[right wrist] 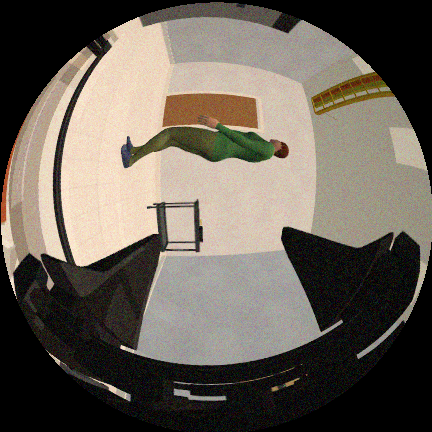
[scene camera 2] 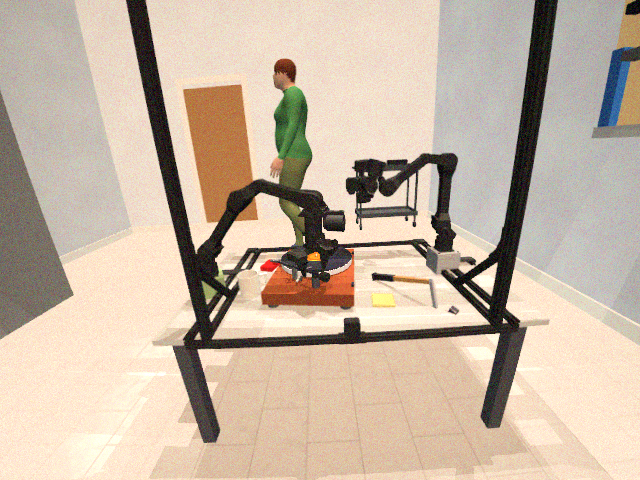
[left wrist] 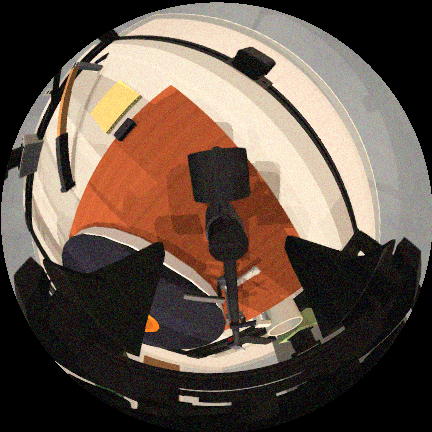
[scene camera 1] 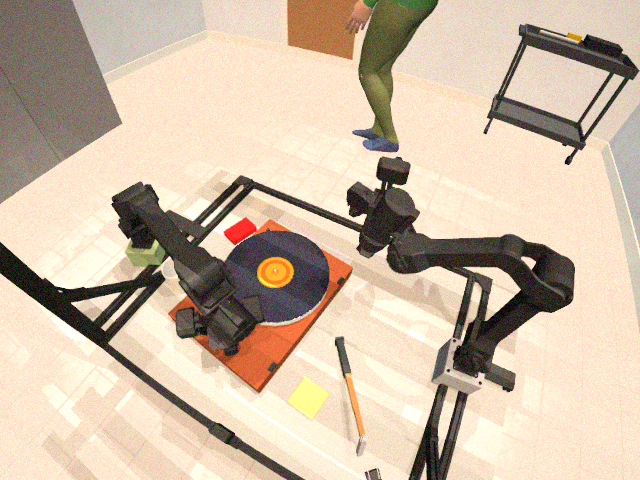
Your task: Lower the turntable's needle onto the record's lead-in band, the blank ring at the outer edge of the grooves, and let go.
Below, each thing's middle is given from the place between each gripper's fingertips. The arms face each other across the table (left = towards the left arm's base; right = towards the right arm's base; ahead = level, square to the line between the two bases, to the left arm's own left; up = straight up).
Labels:
I see the turntable (scene camera 1: 261,354) 230 mm behind my right hand, 240 mm to the left of it and 320 mm below it. Also, from my right hand: hammer (scene camera 1: 339,341) 390 mm behind, 60 mm to the right, 340 mm below; then black tonearm (left wrist: 218,175) 330 mm behind, 310 mm to the left, 270 mm below; then white mug (left wrist: 283,316) 280 mm behind, 490 mm to the left, 340 mm below.
Right now my left hand is 6 cm to the right of the black tonearm and 6 cm short of it. The rest, counted from my left hand: turntable 16 cm ahead, 5 cm below, 1 cm to the right; then hammer 32 cm to the right, 6 cm below; then white mug 24 cm to the left, 11 cm ahead, 7 cm below.

